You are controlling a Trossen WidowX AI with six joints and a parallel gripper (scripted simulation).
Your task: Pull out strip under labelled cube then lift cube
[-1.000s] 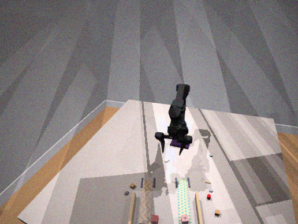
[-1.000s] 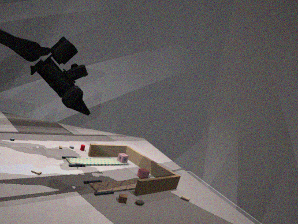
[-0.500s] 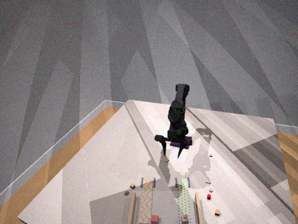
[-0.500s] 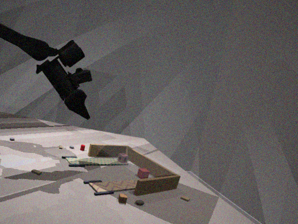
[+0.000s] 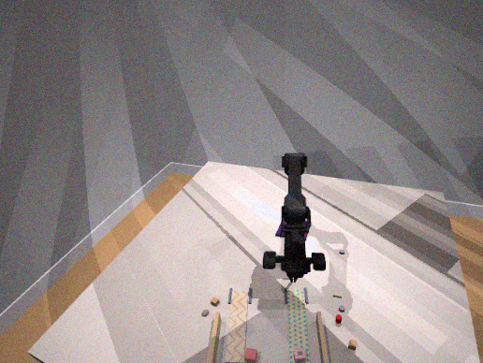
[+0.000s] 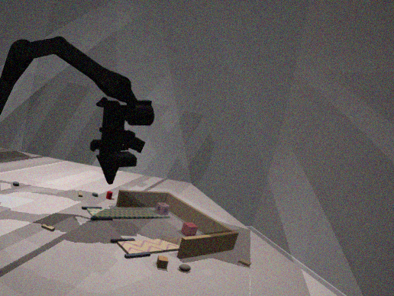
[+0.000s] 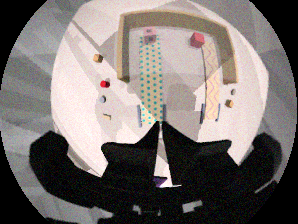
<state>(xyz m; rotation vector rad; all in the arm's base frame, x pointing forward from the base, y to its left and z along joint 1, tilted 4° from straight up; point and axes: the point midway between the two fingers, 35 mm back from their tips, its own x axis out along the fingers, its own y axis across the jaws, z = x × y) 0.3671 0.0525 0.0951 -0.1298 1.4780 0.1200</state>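
The green dotted strip lies 9 cm below my gripper tip, 9 cm ahead of it and 3 cm to the left of it. From my gripper tip the other things lie so: labelled cube: 20 cm ahead, 8 cm below, 5 cm to the left; then red cylinder: 15 cm to the left, 8 cm below, 5 cm ahead; then grey pebble: 27 cm to the right, 12 cm ahead, 9 cm below.
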